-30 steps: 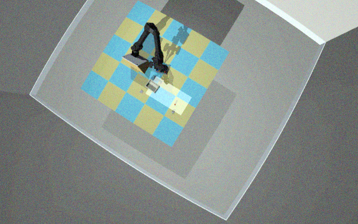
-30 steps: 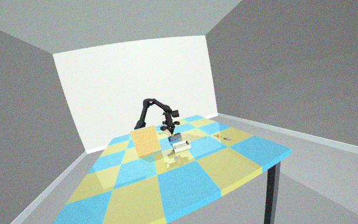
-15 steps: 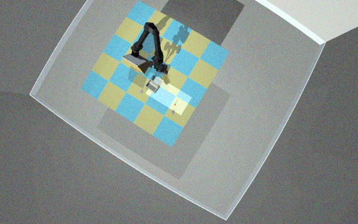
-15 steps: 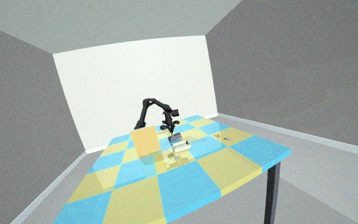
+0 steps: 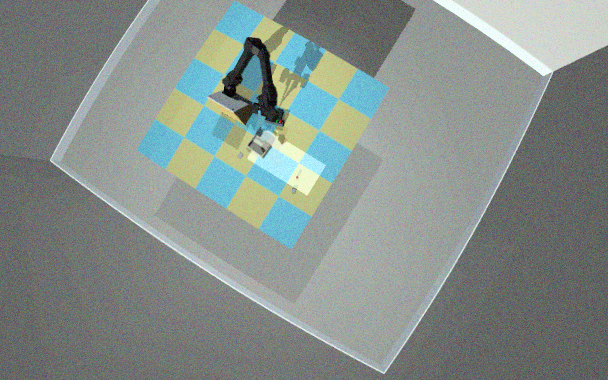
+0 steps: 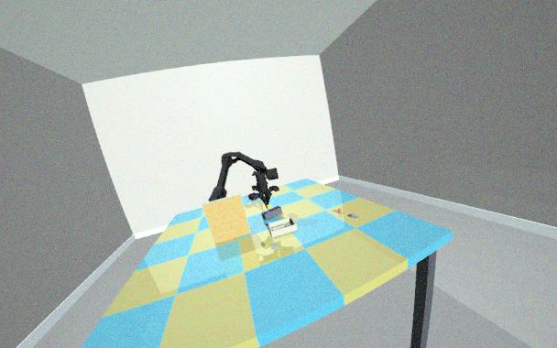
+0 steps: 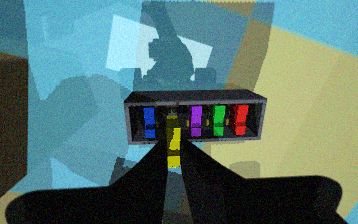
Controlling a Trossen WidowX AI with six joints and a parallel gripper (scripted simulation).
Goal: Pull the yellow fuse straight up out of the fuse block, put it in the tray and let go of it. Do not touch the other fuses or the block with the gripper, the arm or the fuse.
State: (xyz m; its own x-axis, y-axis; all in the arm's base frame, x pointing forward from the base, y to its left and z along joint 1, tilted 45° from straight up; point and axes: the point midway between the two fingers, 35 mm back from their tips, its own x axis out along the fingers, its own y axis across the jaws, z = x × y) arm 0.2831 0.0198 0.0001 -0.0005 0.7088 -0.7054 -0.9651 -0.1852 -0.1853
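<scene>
Now: the tray 20 mm ahead of my gripper tip, 190 mm to the right of it and 80 mm below it. From my gripper tip the other things lie so: yellow fuse: 10 mm below.
</scene>
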